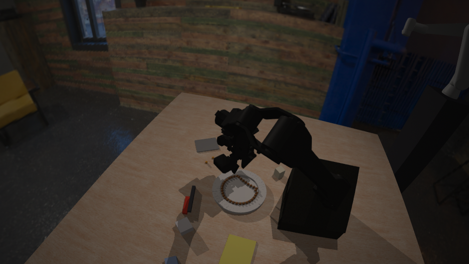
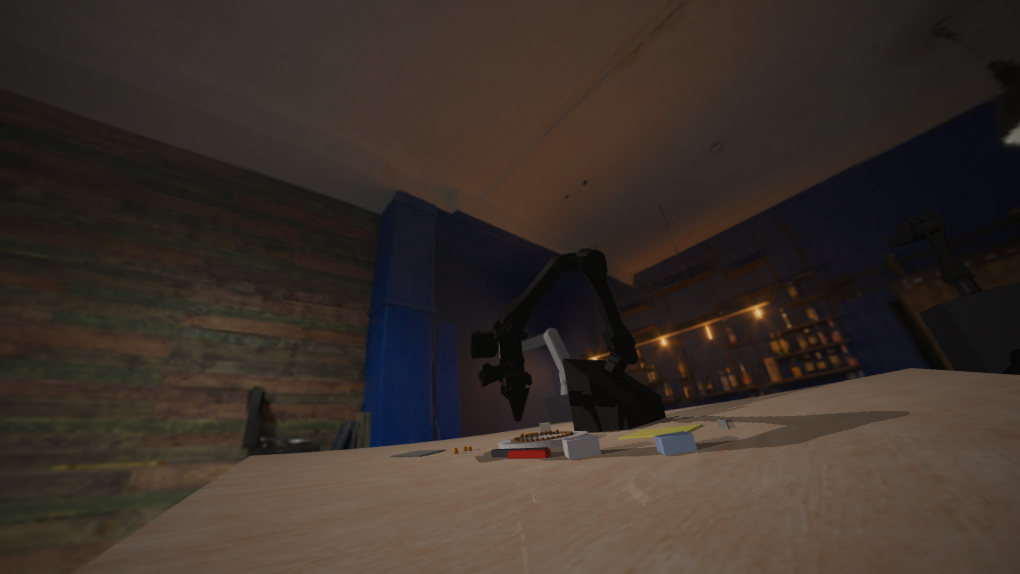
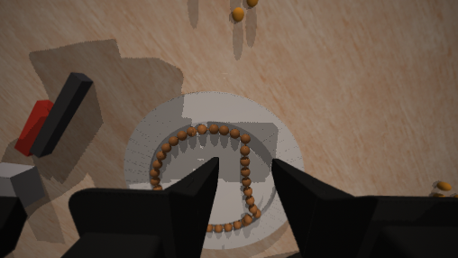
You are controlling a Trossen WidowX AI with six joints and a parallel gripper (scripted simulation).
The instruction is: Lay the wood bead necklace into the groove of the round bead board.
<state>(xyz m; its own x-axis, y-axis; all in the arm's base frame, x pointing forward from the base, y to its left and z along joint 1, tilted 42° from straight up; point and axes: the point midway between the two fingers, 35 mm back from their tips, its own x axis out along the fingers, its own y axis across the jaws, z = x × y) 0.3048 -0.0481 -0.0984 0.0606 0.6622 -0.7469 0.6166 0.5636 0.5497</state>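
My gripper tip is 5 cm to the right of the round white bead board, 4 cm above it and 2 cm past it. Also, from my gripper tip: grey tile 18 cm ahead, 16 cm to the right, 5 cm below; then dark bar 16 cm to the left, 14 cm ahead, 5 cm below; then pale cube 16 cm behind, 6 cm to the right, 3 cm below.
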